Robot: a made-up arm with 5 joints. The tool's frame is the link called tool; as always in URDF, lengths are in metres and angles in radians. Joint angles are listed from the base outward. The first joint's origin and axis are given. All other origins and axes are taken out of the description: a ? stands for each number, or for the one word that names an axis. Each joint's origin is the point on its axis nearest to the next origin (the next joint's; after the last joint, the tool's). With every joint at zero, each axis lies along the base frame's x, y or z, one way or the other. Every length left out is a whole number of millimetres.
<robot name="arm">
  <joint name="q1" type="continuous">
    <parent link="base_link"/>
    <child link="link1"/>
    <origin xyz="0 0 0.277"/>
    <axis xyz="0 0 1"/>
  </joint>
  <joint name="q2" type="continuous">
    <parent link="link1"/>
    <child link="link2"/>
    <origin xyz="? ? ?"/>
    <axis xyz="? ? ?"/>
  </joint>
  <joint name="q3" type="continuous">
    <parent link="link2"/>
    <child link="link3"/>
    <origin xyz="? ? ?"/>
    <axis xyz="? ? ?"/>
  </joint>
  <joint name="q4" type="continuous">
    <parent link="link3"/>
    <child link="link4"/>
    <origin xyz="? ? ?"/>
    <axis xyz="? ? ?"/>
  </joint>
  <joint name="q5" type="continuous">
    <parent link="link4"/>
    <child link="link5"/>
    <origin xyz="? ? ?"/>
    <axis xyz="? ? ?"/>
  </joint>
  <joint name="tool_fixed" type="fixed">
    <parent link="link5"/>
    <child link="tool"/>
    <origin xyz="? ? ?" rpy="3.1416 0 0"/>
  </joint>
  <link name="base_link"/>
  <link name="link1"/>
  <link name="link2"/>
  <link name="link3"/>
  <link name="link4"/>
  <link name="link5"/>
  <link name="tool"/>
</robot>
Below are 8 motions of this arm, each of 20 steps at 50 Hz.
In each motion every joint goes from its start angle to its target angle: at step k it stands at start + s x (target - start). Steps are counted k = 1, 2, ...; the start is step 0. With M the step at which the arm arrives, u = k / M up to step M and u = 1 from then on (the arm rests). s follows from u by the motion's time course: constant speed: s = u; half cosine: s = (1 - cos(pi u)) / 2; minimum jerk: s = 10 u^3 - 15 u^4 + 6 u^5.
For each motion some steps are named. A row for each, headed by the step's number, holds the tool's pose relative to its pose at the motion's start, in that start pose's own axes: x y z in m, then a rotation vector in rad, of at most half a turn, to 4 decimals.
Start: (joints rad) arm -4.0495 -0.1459 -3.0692 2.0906 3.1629
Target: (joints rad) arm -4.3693 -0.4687 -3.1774 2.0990 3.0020
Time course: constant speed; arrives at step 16
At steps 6, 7, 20:
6: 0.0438 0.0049 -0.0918 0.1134 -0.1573 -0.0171
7: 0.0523 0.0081 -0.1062 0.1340 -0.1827 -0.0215
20: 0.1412 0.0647 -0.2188 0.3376 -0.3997 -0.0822

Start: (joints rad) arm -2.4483 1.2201 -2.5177 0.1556 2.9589
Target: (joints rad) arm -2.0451 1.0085 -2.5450 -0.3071 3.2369
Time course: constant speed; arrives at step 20
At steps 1, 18, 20:
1: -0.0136 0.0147 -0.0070 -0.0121 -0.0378 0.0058
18: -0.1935 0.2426 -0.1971 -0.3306 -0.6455 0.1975
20: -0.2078 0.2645 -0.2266 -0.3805 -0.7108 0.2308

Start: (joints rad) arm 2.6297 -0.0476 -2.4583 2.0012 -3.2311
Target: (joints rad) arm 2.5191 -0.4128 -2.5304 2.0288 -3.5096
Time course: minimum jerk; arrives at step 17
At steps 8, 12, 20:
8: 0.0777 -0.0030 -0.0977 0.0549 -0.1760 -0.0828
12: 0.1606 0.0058 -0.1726 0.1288 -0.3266 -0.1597
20: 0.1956 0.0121 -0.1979 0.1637 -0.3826 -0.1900

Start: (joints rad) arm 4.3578 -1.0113 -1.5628 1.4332 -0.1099
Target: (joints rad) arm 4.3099 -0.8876 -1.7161 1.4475 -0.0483
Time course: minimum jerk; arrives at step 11
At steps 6, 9, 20:
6: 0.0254 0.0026 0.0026 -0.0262 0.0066 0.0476
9: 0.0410 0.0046 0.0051 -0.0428 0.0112 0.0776
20: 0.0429 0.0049 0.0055 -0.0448 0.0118 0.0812

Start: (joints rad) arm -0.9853 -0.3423 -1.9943 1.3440 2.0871
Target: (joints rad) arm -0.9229 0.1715 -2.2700 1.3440 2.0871
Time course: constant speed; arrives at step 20
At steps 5, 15, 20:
5: -0.0154 -0.0166 0.0622 -0.0581 0.0182 -0.0089
15: -0.0413 -0.0295 0.1945 -0.1734 0.0561 -0.0290
20: -0.0514 -0.0253 0.2629 -0.2307 0.0758 -0.0402

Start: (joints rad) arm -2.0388 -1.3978 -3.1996 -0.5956 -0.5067
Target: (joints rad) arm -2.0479 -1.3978 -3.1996 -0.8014 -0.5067
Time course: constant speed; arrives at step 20
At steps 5, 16, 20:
5: 0.0057 0.0013 -0.0046 -0.0232 0.0460 0.0011
16: 0.0174 0.0037 -0.0158 -0.0745 0.1469 0.0039
20: 0.0214 0.0045 -0.0201 -0.0932 0.1836 0.0050

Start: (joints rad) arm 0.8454 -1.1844 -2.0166 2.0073 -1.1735
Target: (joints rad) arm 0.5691 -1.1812 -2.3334 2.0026 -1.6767
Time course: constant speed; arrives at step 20
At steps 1, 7, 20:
1: 0.0029 -0.0028 -0.0055 -0.0196 -0.0060 -0.0202
7: 0.0231 -0.0223 -0.0370 -0.1341 -0.0536 -0.1452
20: 0.0811 -0.0776 -0.0914 -0.3550 -0.2239 -0.4359

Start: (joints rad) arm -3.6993 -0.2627 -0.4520 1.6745 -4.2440
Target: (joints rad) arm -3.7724 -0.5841 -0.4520 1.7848 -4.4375
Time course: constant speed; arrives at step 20
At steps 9, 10, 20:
9: 0.0203 0.0264 -0.0059 0.0758 -0.0629 -0.0669
10: 0.0225 0.0293 -0.0063 0.0846 -0.0694 -0.0741
20: 0.0437 0.0594 -0.0059 0.1767 -0.1282 -0.1446

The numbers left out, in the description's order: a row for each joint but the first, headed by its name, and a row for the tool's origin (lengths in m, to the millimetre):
q2: xyz 0 0 0, axis 0 1 0
q3: xyz 0.068 0 0.363, axis 0 1 0
q4: xyz 0.075 0 -0.33, axis 0 1 0
q5: xyz 0.087 0 -0.111, axis 0 0 -1
tool: xyz 0 0 0

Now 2 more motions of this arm.
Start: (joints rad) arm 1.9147 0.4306 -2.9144 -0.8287 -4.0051
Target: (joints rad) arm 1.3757 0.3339 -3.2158 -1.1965 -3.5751
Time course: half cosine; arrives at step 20
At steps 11, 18, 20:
11: -0.0535 -0.1238 0.0039 0.2064 -0.4041 -0.0460
18: -0.1112 -0.1753 -0.0117 0.2204 -0.7417 -0.0620
20: -0.1149 -0.1775 -0.0131 0.2176 -0.7633 -0.0626

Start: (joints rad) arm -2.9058 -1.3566 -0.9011 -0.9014 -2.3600
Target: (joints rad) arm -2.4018 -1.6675 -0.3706 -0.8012 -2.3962
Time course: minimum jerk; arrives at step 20
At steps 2, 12, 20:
2: -0.0004 -0.0010 -0.0011 0.0020 0.0019 0.0040
12: -0.0076 -0.0783 -0.0931 0.1276 0.1771 0.3186
20: 0.0045 -0.1113 -0.1417 0.1643 0.2754 0.4651

